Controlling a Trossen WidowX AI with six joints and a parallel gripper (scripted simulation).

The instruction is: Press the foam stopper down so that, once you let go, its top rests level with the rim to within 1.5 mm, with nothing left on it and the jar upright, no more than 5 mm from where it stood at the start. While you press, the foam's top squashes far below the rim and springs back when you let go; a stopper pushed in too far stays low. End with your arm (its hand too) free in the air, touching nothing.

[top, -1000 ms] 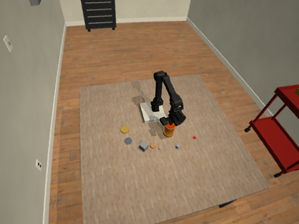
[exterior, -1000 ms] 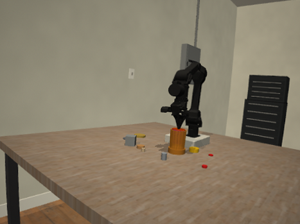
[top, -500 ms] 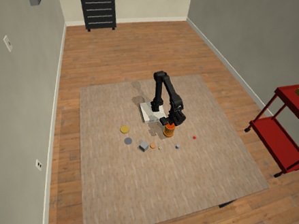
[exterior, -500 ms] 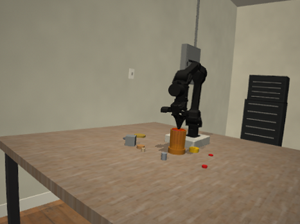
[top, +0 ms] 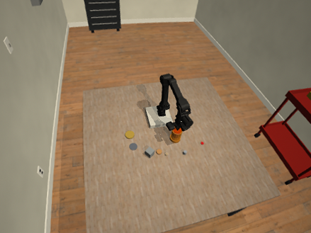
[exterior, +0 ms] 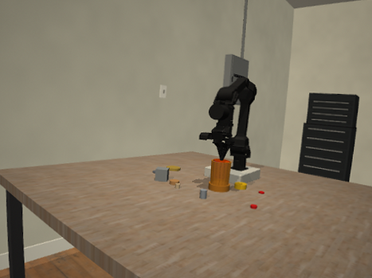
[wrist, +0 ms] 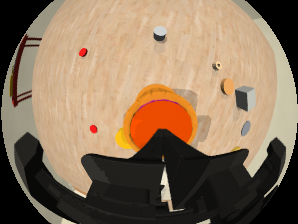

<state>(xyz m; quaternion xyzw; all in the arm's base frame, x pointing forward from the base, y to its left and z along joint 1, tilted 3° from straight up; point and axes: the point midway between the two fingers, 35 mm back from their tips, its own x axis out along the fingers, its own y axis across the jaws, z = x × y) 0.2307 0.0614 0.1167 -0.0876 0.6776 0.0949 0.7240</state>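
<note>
My hand is 4 cm above the orange foam stopper. The rest, counted from my hand: small tan disc 10 cm ahead, 15 cm to the right, 14 cm below; then yellow disc 9 cm behind, 4 cm to the left, 14 cm below; then small grey cylinder 14 cm ahead, 4 cm to the left, 14 cm below.
</note>
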